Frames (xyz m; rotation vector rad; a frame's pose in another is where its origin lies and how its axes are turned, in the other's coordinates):
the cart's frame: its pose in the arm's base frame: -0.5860 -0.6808 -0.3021 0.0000 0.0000 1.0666
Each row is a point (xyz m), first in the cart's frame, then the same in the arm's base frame.
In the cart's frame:
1: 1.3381 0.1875 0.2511
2: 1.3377 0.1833 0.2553
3: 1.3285 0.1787 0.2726
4: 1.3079 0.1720 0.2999
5: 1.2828 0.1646 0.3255
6: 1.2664 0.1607 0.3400
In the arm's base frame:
1: -0.1037 0.5814 -0.0510
2: -0.1002 0.5790 -0.0468
3: -0.1007 0.5687 -0.0295
4: -0.1047 0.5474 -0.0022
5: -0.1104 0.5219 0.0234
6: -0.1149 0.5056 0.0379

